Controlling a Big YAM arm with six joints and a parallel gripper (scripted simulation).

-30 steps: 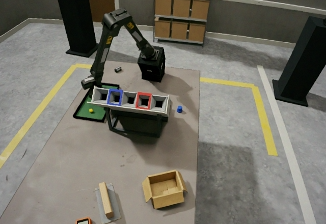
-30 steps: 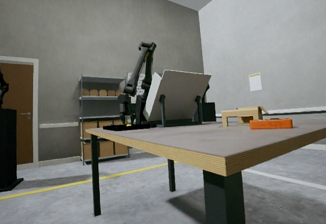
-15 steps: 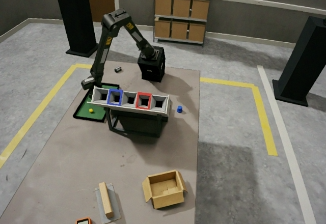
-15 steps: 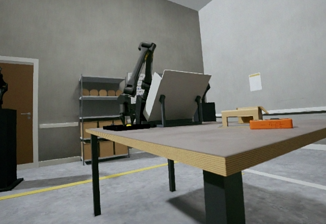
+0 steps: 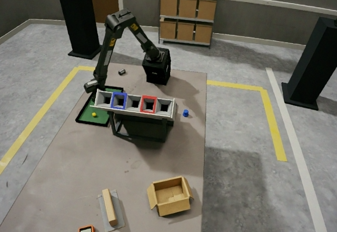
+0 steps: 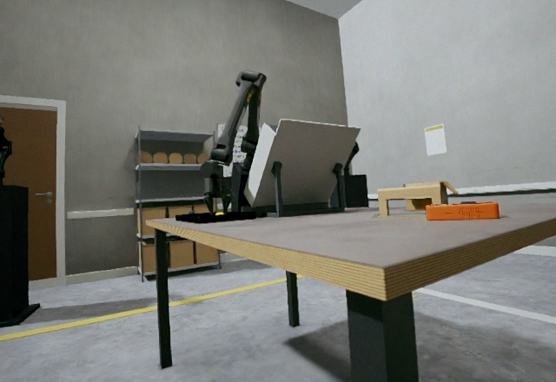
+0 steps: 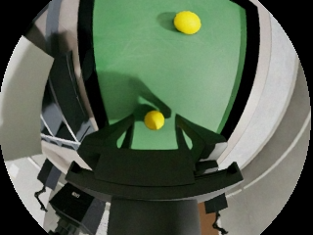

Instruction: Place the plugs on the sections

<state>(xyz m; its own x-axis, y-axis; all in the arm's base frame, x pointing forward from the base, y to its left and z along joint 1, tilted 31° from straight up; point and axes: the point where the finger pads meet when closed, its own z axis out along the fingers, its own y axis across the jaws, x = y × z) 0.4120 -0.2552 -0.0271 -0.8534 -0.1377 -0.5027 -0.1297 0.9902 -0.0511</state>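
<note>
My hand is 3 cm to the left of the green marble tray and 1 cm above it. Also, from my hand: orange device 79 cm ahead, 34 cm to the left, 1 cm below; white cover 32 cm to the left, 19 cm above, 7 cm ahead; cardboard box 62 cm to the left, 48 cm ahead, 2 cm above.
</note>
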